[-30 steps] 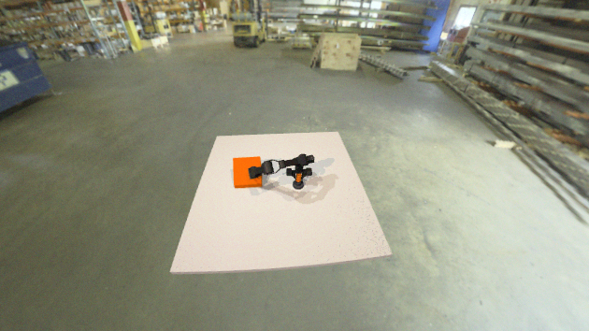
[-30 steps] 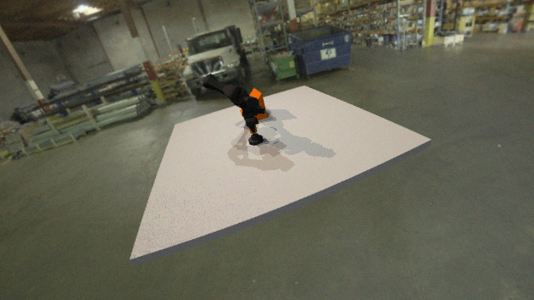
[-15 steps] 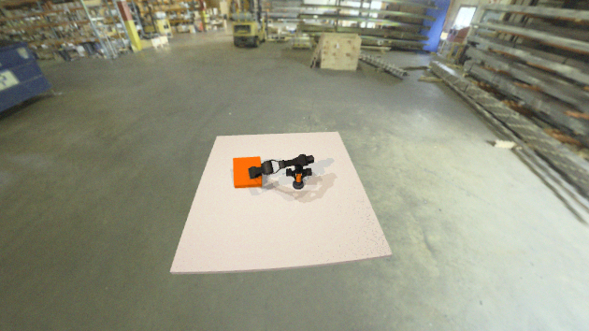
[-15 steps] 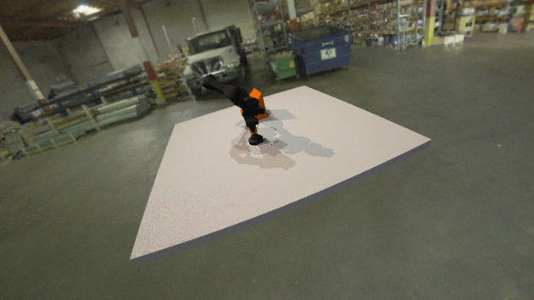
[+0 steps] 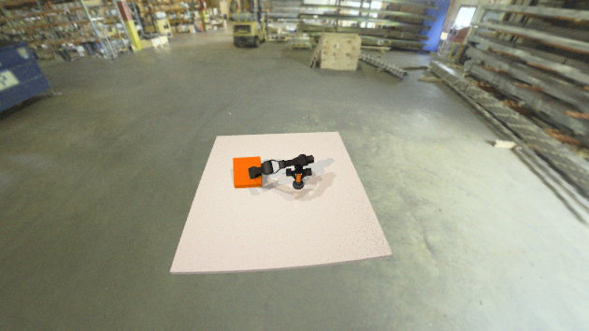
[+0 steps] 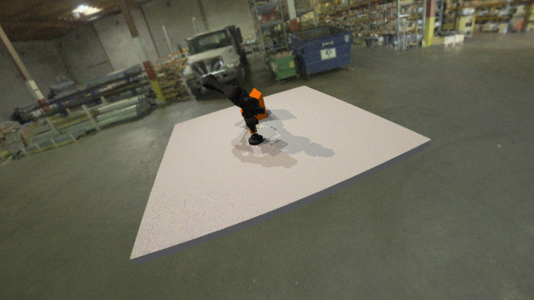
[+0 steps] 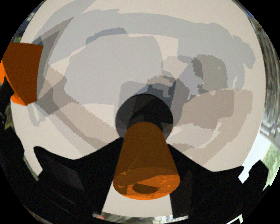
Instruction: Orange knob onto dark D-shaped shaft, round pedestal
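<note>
Right now my gripper tip is 2 cm below the orange knob. From my gripper tip the other things lie so: dark round pedestal (4 cm below).
</note>
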